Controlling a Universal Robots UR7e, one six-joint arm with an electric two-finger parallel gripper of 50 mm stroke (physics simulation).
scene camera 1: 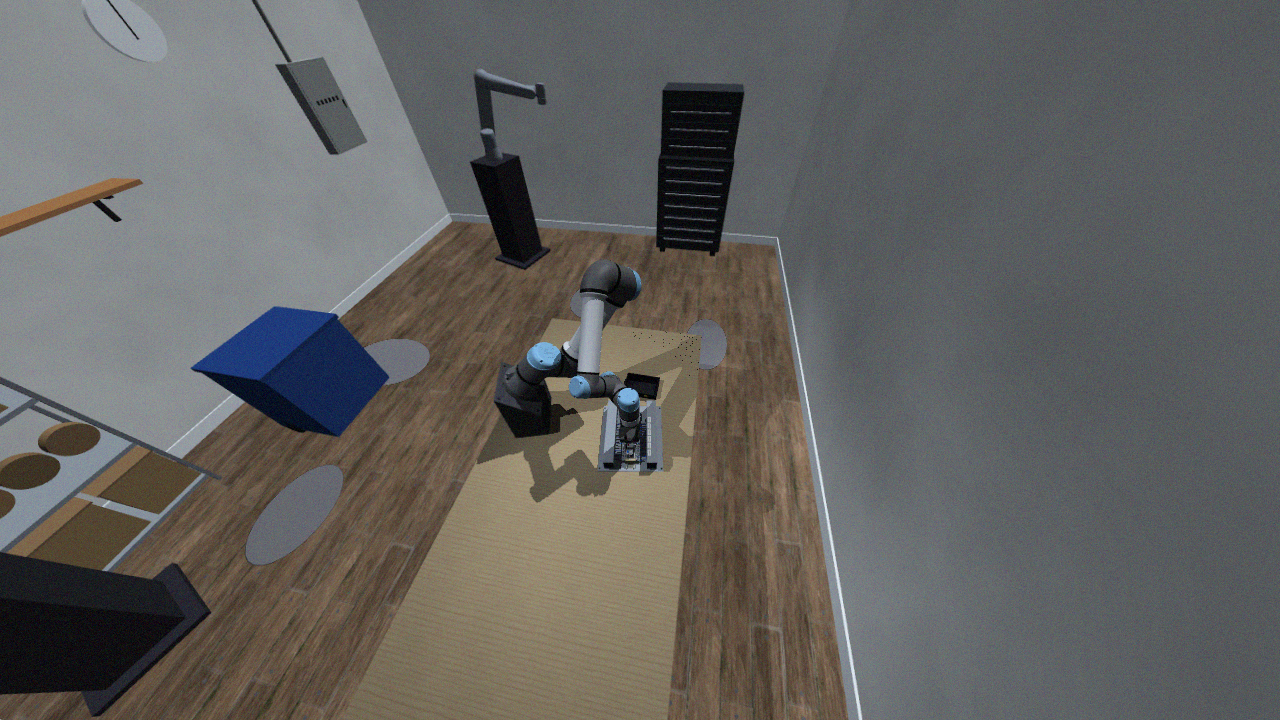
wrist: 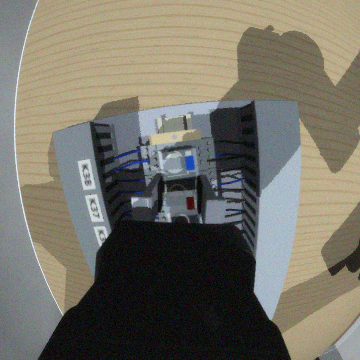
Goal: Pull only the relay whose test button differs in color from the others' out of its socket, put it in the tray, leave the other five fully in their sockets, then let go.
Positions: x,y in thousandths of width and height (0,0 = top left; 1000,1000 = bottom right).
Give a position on a relay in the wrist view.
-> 493,451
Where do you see a relay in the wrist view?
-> At 499,549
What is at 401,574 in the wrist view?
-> The gripper.
